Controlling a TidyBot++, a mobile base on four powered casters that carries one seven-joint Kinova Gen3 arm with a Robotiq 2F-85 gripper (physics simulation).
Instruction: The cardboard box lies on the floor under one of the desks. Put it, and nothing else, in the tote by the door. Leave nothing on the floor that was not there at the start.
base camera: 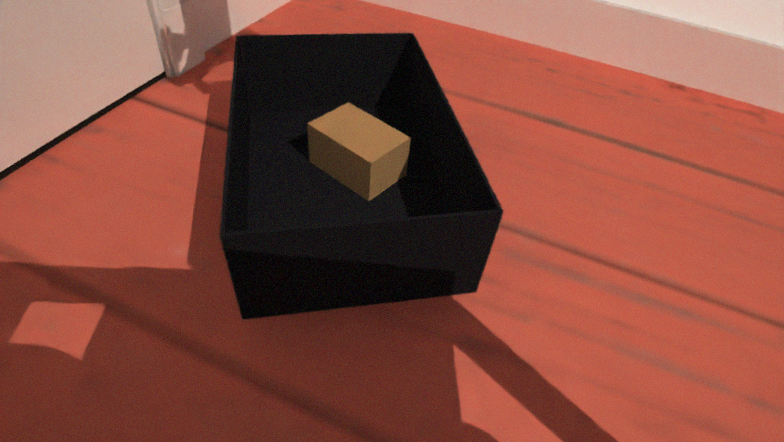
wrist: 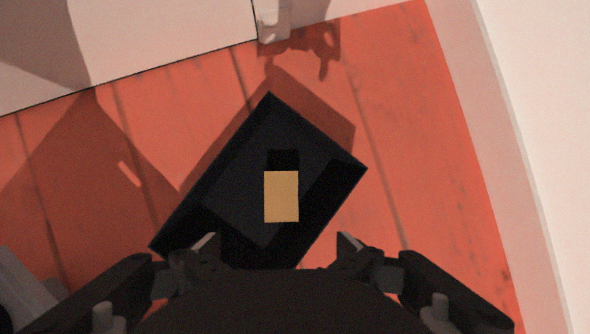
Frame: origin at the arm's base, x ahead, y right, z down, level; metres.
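Seen in the pictures: gripper, between the fingertips: (wrist: 279,245).
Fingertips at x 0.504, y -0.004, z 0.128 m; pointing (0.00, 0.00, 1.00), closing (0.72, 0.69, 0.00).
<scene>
A point is followed by its place in that frame.
The small tan cardboard box (base camera: 359,148) @[x 0.483, y -0.008, z 0.343 m] (wrist: 281,196) @[x 0.513, y -0.009, z 0.343 m] is inside the walls of the black open-topped tote (base camera: 351,255) @[x 0.333, y -0.010, z 0.329 m] (wrist: 232,152) @[x 0.502, y -0.126, z 0.350 m], apart from the fingers, with a dark shadow beside it. Whether its underside rests flat on the tote's bottom is hard to tell. The tote stands on the floor near the door. My gripper (wrist: 279,245) @[x 0.504, y -0.004, z 0.128 m] is open and empty in the wrist view, its fingers spread wide above the near end of the tote. The gripper does not show in the base camera view.
The white door panel (base camera: 71,65) @[x 0.580, y -0.322, z 0.323 m] (wrist: 165,30) @[x 0.560, y -0.332, z 0.305 m] is at the left and back, with a pale metallic fitting (base camera: 175,43) @[x 0.701, y -0.253, z 0.352 m] (wrist: 272,22) @[x 0.712, y -0.248, z 0.336 m] at its edge. A pale wall with a baseboard (base camera: 631,49) @[x 0.804, y 0.411, z 0.364 m] (wrist: 505,150) @[x 0.890, y 0.225, z 0.332 m] runs along the right. Shadows cross the reddish plank floor (base camera: 631,219) @[x 0.454, y 0.286, z 0.396 m] (wrist: 415,125) @[x 0.823, y 0.082, z 0.396 m].
</scene>
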